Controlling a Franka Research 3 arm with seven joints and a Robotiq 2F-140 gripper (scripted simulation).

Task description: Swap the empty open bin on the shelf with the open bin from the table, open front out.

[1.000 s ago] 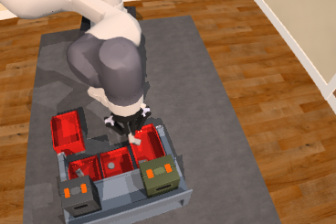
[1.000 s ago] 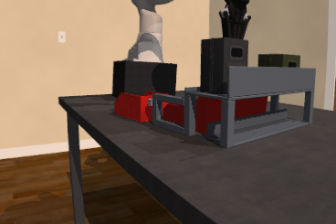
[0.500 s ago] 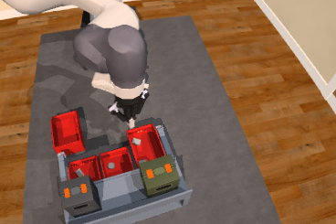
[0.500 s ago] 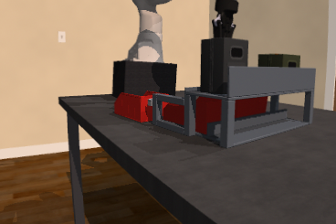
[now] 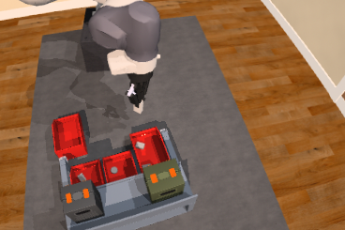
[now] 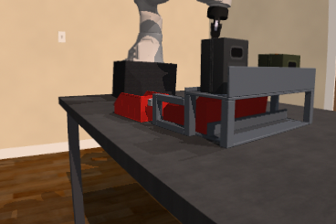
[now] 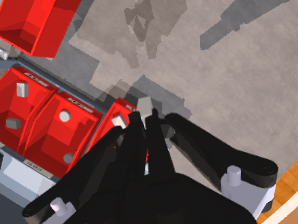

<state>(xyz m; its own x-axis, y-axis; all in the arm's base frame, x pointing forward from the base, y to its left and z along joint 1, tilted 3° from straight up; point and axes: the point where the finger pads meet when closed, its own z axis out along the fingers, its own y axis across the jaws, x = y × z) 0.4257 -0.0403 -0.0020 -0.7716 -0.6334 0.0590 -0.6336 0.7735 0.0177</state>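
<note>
My hand is 7 cm short of the shelf lip, 12 cm to the left of it and 16 cm above it. Round my hand: grey box: 25 cm ahead, 25 cm to the right, 1 cm below; then olive box: 27 cm ahead, 2 cm to the right, 2 cm below.
</note>
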